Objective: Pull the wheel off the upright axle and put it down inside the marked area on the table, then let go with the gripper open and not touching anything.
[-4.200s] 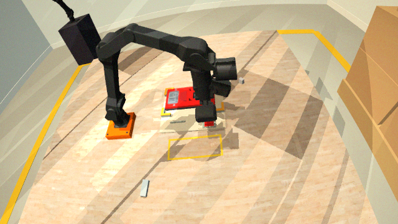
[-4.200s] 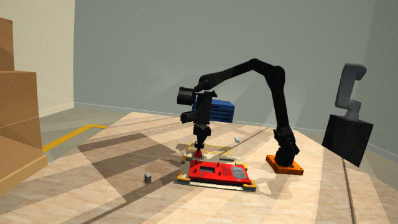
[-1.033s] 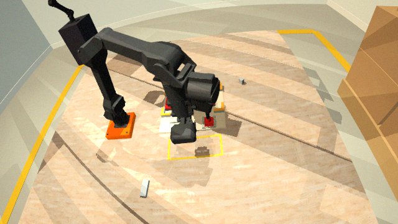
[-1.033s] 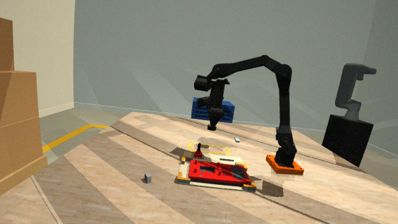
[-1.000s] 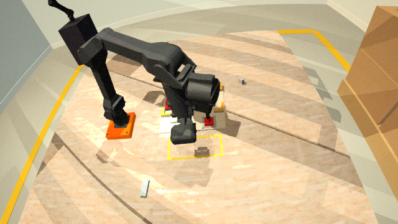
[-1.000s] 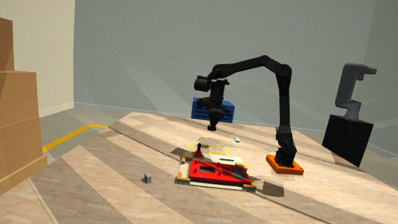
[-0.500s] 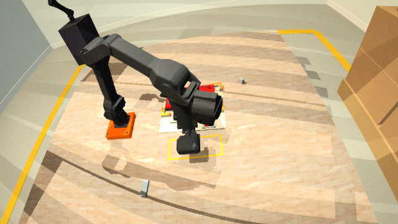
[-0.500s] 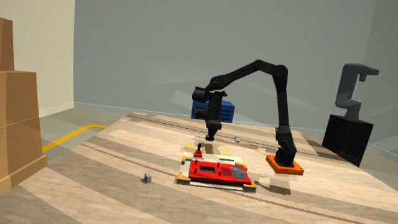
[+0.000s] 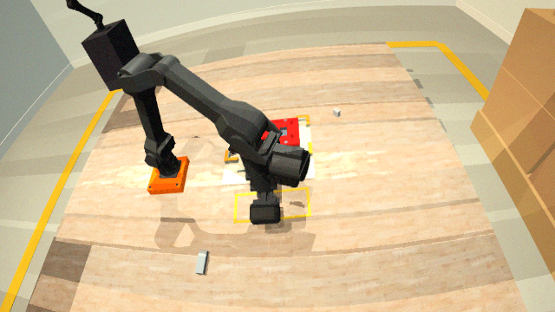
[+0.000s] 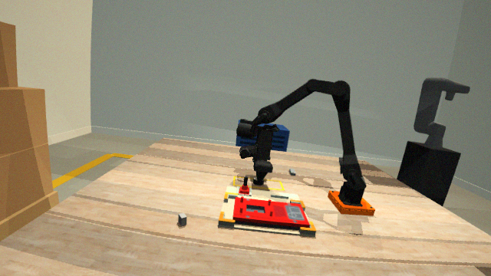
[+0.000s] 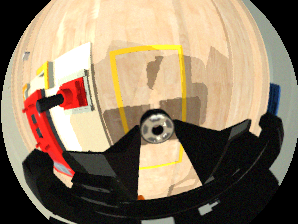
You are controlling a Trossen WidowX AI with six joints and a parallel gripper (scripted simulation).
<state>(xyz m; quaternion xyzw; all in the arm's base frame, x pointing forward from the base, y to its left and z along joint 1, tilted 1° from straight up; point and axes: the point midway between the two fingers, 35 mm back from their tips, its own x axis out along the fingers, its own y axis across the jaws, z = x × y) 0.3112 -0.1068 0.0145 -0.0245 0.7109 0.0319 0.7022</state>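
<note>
The dark wheel lies right at my gripper tip. Also, from my gripper tip: upright axle (100 mm to the left, 50 mm ahead, 30 mm above).
</note>
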